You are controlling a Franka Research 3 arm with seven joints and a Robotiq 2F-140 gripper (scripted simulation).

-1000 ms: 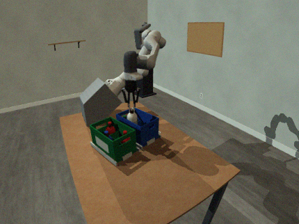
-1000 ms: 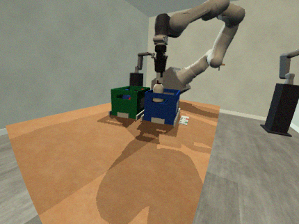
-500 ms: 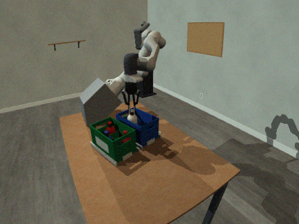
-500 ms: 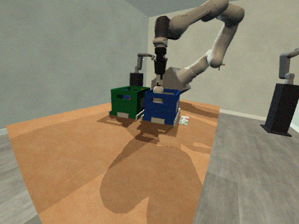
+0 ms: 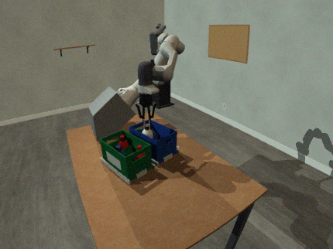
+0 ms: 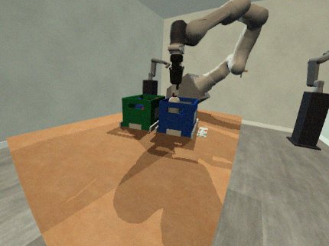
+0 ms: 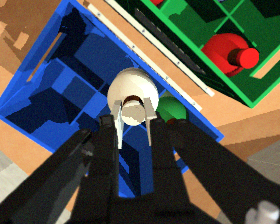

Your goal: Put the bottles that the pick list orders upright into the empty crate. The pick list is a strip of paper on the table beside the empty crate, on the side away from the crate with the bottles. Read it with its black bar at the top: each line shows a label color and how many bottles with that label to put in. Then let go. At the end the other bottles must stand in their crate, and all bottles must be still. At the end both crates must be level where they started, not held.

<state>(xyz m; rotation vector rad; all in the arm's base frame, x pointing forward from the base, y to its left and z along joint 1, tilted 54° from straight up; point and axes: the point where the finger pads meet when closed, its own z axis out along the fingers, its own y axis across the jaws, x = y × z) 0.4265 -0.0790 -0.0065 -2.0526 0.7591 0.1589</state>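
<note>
Right now the white bottle is 80 mm below my hand. Round my hand: green crate: 30 mm ahead, 190 mm to the right, 150 mm below; then green bottle: 80 mm behind, 20 mm to the right, 140 mm below; then blue crate: 10 mm behind, 40 mm to the left, 150 mm below.
</note>
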